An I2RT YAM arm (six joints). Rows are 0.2 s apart.
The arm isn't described. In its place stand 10 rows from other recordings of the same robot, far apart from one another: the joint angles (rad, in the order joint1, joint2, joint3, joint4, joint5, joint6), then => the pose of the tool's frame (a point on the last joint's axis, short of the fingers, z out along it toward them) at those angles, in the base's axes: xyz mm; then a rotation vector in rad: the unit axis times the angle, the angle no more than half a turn.
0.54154, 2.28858, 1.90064, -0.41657, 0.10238, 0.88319 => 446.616 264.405 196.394 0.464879 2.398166 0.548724
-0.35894, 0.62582, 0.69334, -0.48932, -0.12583, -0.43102 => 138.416 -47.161 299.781 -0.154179 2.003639 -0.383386
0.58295, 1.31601, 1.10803, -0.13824, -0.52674, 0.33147 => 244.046 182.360 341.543 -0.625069 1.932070 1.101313
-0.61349, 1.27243, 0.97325, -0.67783, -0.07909, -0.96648 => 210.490 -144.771 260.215 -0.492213 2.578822 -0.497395
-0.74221, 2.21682, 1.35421, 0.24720, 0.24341, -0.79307 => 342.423 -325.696 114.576 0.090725 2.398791 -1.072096
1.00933, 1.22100, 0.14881, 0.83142, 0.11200, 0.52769 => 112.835 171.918 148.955 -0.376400 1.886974 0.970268
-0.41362, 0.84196, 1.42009, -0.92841, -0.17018, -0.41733 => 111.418 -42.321 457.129 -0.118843 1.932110 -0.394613
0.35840, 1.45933, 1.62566, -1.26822, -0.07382, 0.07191 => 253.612 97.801 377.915 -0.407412 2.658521 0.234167
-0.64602, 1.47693, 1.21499, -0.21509, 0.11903, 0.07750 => 272.594 -210.814 320.643 0.805370 1.915439 -0.473312
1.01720, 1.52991, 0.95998, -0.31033, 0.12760, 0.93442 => 170.770 267.682 211.334 -0.047364 2.571680 0.673868
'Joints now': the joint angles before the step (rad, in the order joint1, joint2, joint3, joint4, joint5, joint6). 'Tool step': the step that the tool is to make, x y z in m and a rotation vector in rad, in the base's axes. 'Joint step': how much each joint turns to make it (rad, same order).
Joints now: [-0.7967, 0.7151, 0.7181, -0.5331, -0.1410, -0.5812]
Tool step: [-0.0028, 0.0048, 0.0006, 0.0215, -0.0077, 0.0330]
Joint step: [-0.0001, -0.0192, 0.0024, -0.0314, -0.0389, 0.0008]
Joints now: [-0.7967, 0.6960, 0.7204, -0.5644, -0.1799, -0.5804]
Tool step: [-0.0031, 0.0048, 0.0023, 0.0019, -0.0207, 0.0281]
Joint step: [0.0001, -0.0260, -0.0001, -0.0129, -0.0323, -0.0004]
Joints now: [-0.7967, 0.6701, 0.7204, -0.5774, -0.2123, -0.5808]
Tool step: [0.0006, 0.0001, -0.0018, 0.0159, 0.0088, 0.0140]
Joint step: [0.0000, 0.0062, 0.0003, -0.0122, -0.0145, -0.0031]
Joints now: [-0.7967, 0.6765, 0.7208, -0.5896, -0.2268, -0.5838]
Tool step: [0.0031, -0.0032, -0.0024, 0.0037, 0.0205, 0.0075]
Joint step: [-0.0002, 0.0243, 0.0017, 0.0023, -0.0001, -0.0147]
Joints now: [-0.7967, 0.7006, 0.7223, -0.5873, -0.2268, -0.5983]
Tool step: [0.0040, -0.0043, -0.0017, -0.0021, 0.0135, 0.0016]
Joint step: [0.0001, 0.0280, 0.0021, 0.0156, 0.0048, -0.0104]
